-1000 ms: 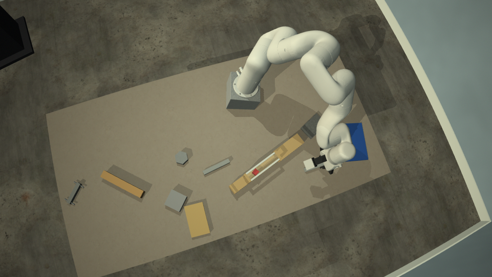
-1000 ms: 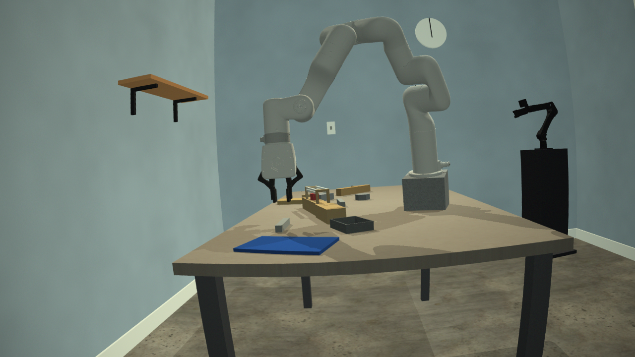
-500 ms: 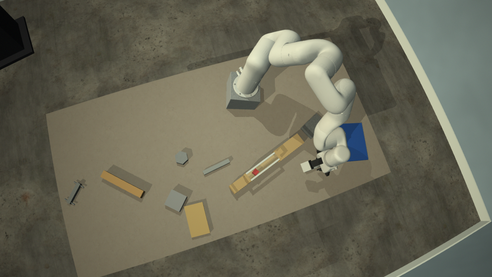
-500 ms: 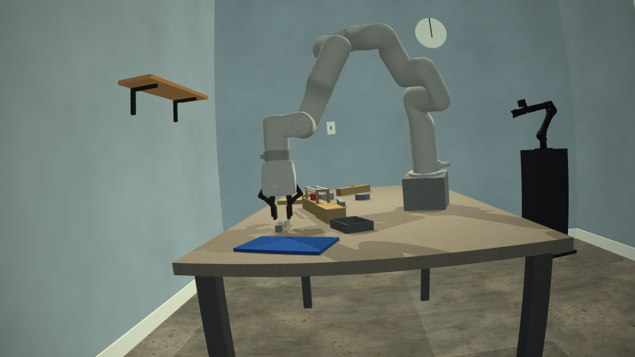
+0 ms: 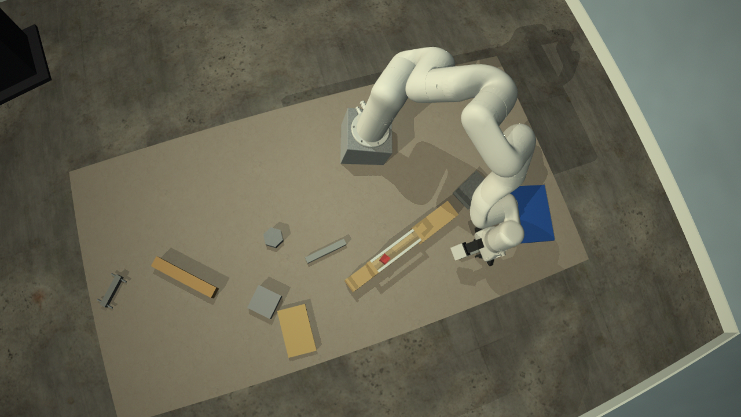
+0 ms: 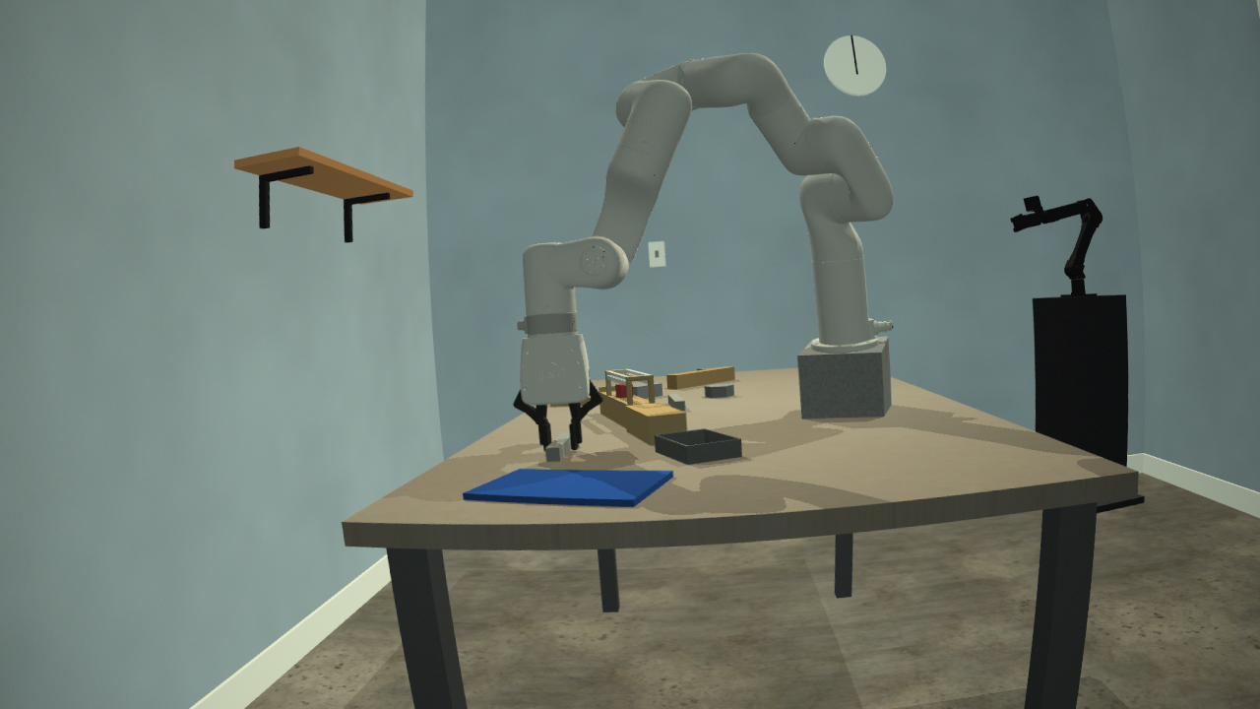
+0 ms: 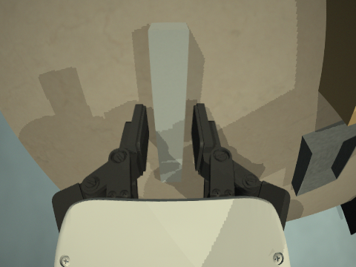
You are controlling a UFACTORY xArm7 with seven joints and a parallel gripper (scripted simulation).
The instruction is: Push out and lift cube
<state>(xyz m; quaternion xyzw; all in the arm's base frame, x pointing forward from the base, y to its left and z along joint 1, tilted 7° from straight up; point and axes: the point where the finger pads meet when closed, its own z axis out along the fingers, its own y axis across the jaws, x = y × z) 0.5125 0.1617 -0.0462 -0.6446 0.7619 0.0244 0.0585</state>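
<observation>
Right now the channel is 27 cm to the right of my hand, 12 cm behind it and 3 cm above it. Also, from my hand: tan plate (65 cm to the right, 5 cm behind, 2 cm below); then blue mat (26 cm to the left, 2 cm below, 1 cm behind); then dark tray (19 cm behind, 10 cm to the left, 2 cm below).
</observation>
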